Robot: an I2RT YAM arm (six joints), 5 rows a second.
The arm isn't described. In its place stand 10 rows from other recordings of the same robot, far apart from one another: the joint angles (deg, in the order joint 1, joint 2, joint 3, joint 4, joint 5, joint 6), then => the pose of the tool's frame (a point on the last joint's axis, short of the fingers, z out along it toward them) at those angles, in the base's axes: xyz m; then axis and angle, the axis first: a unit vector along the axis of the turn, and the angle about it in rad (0 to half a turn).
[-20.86 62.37 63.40 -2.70 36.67 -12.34] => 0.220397 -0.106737 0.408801 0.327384 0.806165 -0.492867 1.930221
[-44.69 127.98 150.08 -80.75 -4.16 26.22] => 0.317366 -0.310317 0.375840 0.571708 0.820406 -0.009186 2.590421
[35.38 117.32 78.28 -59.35 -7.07 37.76] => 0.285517 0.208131 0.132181 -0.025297 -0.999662 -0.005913 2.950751
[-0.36 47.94 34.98 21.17 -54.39 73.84] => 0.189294 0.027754 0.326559 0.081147 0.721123 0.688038 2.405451
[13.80 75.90 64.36 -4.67 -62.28 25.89] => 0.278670 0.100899 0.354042 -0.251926 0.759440 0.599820 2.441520
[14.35 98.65 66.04 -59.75 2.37 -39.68] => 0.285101 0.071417 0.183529 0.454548 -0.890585 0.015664 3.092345
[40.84 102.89 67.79 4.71 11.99 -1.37] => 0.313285 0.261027 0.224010 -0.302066 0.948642 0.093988 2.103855
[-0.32 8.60 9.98 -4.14 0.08 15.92] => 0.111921 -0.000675 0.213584 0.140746 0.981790 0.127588 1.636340
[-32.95 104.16 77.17 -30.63 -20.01 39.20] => 0.331939 -0.200635 0.221012 0.536948 0.822332 0.188301 2.605020
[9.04 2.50 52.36 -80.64 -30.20 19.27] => -0.043963 0.011139 0.297377 -0.058428 0.927923 0.368165 2.302899
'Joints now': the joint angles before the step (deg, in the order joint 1, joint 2, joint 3, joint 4, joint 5, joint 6). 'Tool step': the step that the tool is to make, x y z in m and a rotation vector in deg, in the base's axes. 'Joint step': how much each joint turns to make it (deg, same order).
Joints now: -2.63 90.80 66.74 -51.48 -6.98 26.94
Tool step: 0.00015 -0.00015 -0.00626 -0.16 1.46 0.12
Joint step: 0.00 0.86 -0.42 -0.20 0.19 -0.18
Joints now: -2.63 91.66 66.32 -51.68 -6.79 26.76
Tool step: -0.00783 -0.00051 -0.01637 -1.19 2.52 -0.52
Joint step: 0.00 0.08 -3.50 1.14 1.38 0.24
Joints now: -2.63 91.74 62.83 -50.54 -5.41 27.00
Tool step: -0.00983 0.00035 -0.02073 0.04 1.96 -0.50
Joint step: 0.00 0.03 -4.76 2.88 0.13 0.48
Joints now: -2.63 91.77 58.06 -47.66 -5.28 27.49
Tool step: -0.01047 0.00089 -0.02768 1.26 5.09 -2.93
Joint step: -0.01 2.16 -4.32 1.64 -0.70 3.03
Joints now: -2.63 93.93 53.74 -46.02 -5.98 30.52
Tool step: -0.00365 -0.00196 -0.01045 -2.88 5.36 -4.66
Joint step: -0.03 2.30 -0.05 -2.53 3.23 4.57
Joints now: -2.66 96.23 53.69 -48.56 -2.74 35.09
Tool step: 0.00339 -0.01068 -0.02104 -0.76 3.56 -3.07
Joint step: -2.09 4.74 -0.06 1.34 0.94 1.02
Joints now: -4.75 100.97 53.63 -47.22 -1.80 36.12
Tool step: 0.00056 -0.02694 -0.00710 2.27 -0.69 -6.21
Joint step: -5.88 1.57 0.02 1.94 -2.36 0.15
